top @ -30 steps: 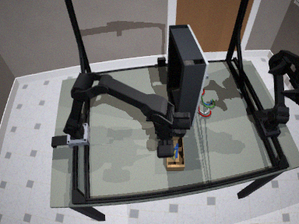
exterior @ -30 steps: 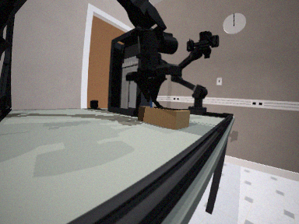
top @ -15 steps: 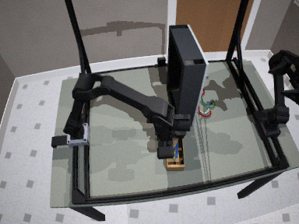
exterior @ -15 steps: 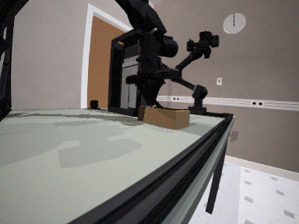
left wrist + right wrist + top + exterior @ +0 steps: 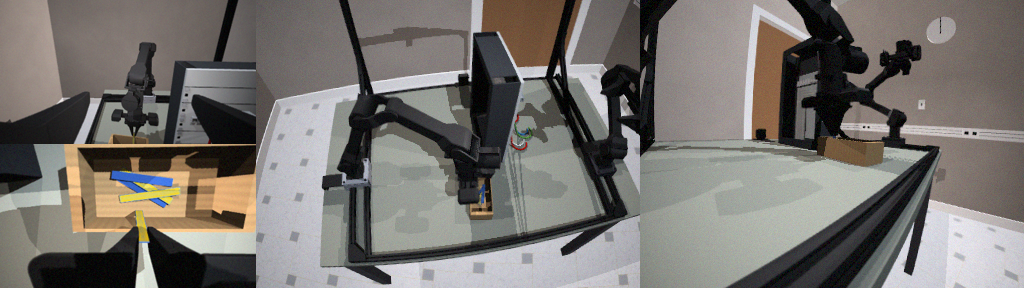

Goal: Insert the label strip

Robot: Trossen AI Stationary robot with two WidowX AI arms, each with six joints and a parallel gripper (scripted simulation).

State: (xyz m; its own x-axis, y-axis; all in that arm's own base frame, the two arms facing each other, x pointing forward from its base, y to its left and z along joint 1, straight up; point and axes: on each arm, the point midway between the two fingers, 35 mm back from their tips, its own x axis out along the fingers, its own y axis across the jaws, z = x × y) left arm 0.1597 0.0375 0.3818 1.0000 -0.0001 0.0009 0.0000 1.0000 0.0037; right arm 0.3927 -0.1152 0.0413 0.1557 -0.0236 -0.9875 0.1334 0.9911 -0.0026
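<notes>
Right now my right hand is 5 cm above the label strip and 1 cm to the right of it. Round my right hand: box 8 cm below, 4 cm to the left, 2 cm ahead.
</notes>
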